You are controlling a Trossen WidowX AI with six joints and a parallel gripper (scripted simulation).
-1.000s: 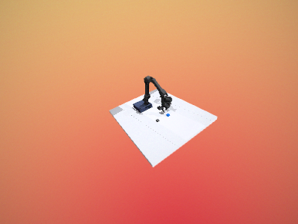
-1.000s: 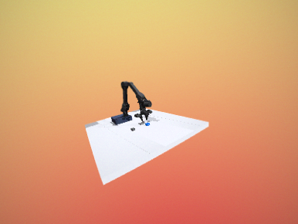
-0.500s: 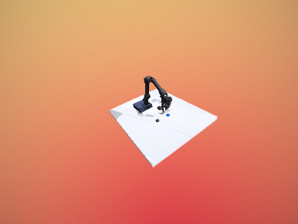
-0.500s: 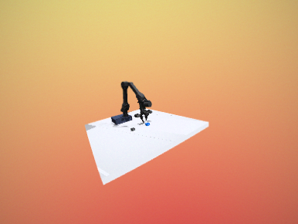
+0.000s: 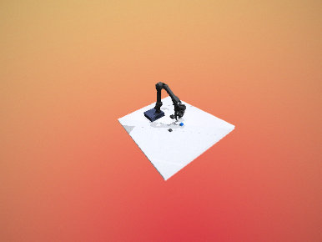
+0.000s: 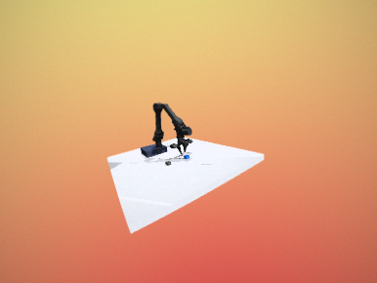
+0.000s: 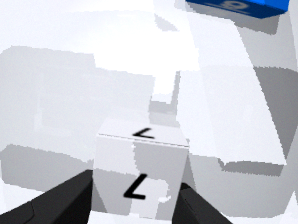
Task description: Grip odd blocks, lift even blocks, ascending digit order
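Right now the white block is 1 cm ahead of my gripper tip. From my gripper tip the other things lie so: blue block: 9 cm ahead, 2 cm to the right; dark block: 9 cm ahead, 17 cm to the right.
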